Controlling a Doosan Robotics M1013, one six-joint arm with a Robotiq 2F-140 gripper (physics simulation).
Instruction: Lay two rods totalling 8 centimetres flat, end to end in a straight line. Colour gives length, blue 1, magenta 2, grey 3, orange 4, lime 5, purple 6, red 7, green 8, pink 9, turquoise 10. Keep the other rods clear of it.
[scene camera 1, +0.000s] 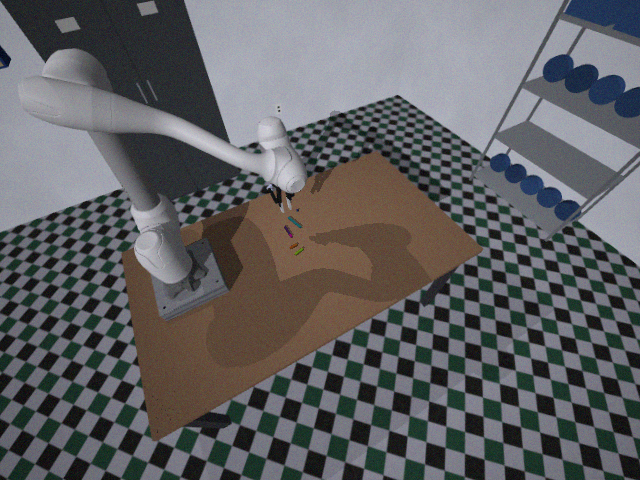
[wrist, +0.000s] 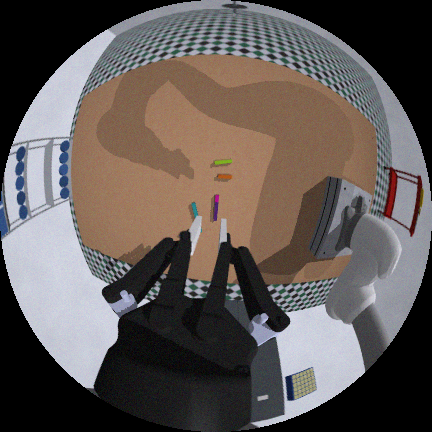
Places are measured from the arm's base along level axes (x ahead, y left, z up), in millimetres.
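Pixels of known places: gripper, between the fingertips: (scene camera 1: 286, 209) (wrist: 210, 224); arm's base, origin of its link: (scene camera 1: 181, 273) (wrist: 351, 226).
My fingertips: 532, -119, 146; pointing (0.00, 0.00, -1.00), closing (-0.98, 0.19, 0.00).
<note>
For each thing: its top centre in the pictures, then the offset to it from my fingertips, as dx, dy, dz. Level surfaces: height alone.
- magenta rod, centre of its top: (wrist: 216, 198) (scene camera 1: 290, 235) +2, +5, -207
- purple rod, centre of its top: (wrist: 215, 211) (scene camera 1: 287, 229) +9, +45, -207
- table, height of its surface: dz -218
- turquoise rod, centre of its top: (wrist: 196, 217) (scene camera 1: 294, 221) +71, +63, -207
- orange rod, centre of its top: (wrist: 224, 176) (scene camera 1: 293, 245) -28, -58, -207
- lime rod, centre of its top: (wrist: 222, 161) (scene camera 1: 298, 251) -26, -102, -207
- small dark blue piece, centre of its top: (scene camera 1: 297, 209) +136, +123, -207
A magenta rod (scene camera 1: 290, 235) (wrist: 217, 198) and a purple rod (scene camera 1: 286, 228) (wrist: 215, 213) lie flat on the table (scene camera 1: 413, 206) (wrist: 110, 200), end to end in a straight line, with their ends seeming to touch. A turquoise rod (scene camera 1: 295, 222) (wrist: 194, 208) lies apart beside the purple one, partly hidden by a finger in the wrist view. An orange rod (scene camera 1: 294, 245) (wrist: 225, 177) and a lime rod (scene camera 1: 299, 251) (wrist: 223, 162) lie apart beyond the magenta end. My gripper (scene camera 1: 286, 208) (wrist: 210, 224) is open and empty, its fingers a little apart, above the table.
A small dark blue piece (scene camera 1: 297, 210) lies near the turquoise rod in the scene view. The arm's grey base plate (scene camera 1: 204, 295) (wrist: 325, 220) is on the table. A shelf rack (scene camera 1: 563, 155) and a dark cabinet (scene camera 1: 170, 77) stand off the table.
</note>
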